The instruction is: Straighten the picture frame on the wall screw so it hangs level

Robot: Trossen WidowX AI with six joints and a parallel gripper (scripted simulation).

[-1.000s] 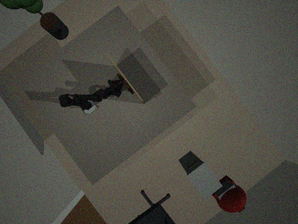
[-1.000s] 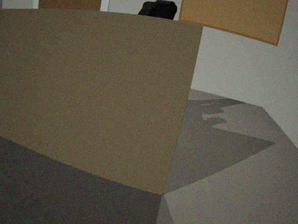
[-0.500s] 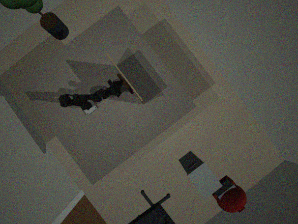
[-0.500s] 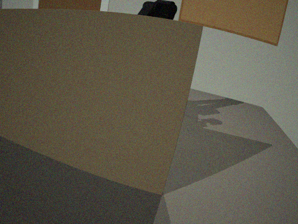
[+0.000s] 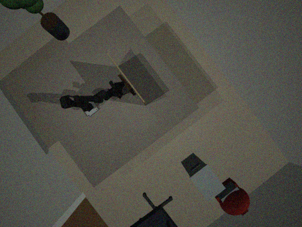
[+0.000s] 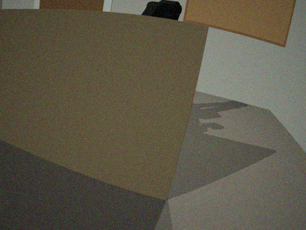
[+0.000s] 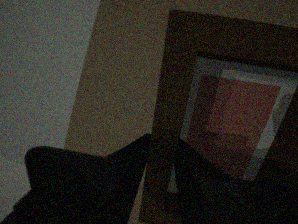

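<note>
My gripper tip is 50 mm above the picture frame, 20 mm to the left of it and 10 mm short of it. Round my gripper tip: wall panel (60 mm below, 20 mm ahead).
</note>
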